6 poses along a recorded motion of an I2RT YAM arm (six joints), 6.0 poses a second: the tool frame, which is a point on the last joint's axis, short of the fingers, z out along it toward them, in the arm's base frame.
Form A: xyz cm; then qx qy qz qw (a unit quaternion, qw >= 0).
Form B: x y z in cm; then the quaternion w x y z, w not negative. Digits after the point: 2 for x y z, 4 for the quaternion.
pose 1, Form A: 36.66, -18.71, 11.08, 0.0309, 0.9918, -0.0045, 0.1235
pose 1, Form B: 36.66, -18.71, 11.08, 0.1235, 0.0309, 0.9918, -0.0045
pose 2, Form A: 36.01, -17.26, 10.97, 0.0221, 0.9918, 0.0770, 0.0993
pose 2, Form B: 36.01, -17.26, 10.97, 0.0993, 0.0221, 0.9918, 0.0770
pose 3, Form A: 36.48, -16.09, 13.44, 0.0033, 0.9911, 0.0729, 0.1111
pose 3, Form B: 36.48, -16.09, 13.44, 0.1111, 0.0033, 0.9911, 0.0729
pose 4, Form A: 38.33, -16.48, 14.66, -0.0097, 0.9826, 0.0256, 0.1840
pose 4, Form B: 38.33, -16.48, 14.66, 0.1840, -0.0097, 0.9826, 0.0256
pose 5, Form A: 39.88, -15.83, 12.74, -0.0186, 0.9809, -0.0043, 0.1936
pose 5, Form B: 39.88, -15.83, 12.74, 0.1936, -0.0186, 0.9809, -0.0043
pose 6, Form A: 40.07, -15.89, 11.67, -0.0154, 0.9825, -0.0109, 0.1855
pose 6, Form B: 40.07, -15.89, 11.67, 0.1855, -0.0154, 0.9825, -0.0109
